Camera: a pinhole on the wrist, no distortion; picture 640 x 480 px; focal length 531.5 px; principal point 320.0 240.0 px. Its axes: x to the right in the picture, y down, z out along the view. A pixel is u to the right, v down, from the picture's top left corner.
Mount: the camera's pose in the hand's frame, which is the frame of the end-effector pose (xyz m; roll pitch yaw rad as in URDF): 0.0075 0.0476 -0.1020 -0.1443 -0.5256 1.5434
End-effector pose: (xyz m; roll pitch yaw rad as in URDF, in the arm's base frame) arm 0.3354 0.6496 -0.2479 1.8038 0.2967 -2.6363
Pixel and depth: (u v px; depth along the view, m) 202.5 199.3 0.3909
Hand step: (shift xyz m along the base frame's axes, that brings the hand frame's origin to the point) 0.0230 0.1686 -0.2420
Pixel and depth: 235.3 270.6 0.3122
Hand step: 0.0470 0.1406 -0.1499
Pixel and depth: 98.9 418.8 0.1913
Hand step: 0.1073 0.0460 -0.0788
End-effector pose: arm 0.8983 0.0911 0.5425 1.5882 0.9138 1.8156
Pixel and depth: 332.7 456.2 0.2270
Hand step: 0.1078 -0.0904 0.0628
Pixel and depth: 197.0 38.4 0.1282
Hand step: 0.0019 -0.0153 -0.0555
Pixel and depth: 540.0 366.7 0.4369
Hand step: 0.3643 -0.0152 0.1223
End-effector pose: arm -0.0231 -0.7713 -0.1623 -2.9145 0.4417 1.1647
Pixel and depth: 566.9 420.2 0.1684
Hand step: -0.0213 -0.1009 -0.0418
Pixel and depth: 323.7 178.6 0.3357
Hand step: -0.1760 -0.0054 -0.1412
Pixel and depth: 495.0 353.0 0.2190
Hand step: -0.0627 -0.0964 -0.0730
